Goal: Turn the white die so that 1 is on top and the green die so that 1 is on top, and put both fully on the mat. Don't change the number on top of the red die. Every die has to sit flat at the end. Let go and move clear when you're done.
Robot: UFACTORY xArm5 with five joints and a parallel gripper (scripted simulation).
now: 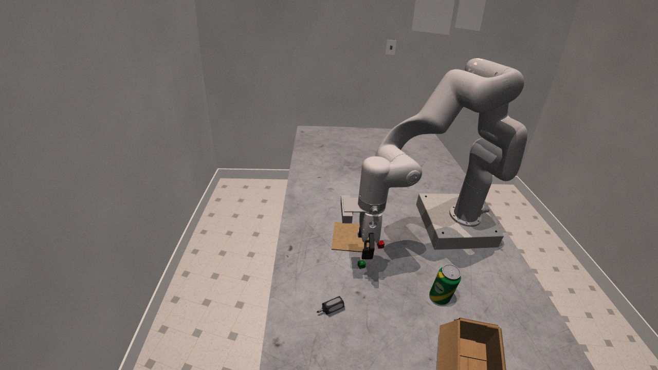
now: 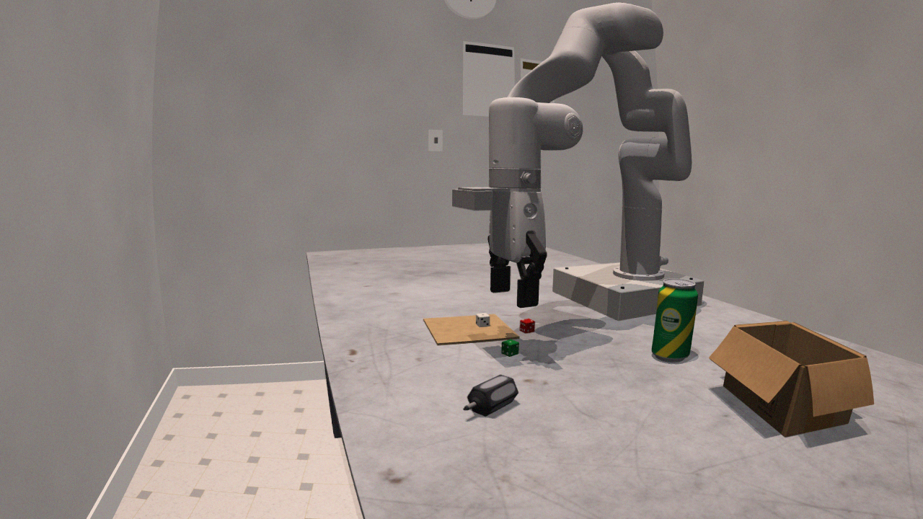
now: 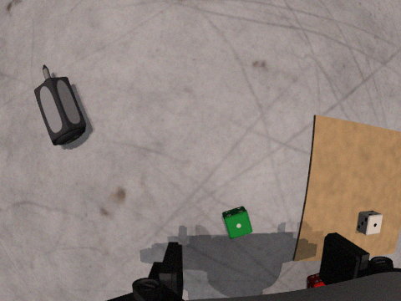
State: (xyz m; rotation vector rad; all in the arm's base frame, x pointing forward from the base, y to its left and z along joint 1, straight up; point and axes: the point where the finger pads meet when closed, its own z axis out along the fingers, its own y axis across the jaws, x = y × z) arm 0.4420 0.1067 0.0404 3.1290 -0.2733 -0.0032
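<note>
My gripper is now 9 cm above the green die. Round my hand: tan mat (1 cm behind, 14 cm to the right, 10 cm below); red die (9 cm behind, 7 cm to the right, 9 cm below); white die (3 cm behind, 13 cm to the right, 8 cm below).
</note>
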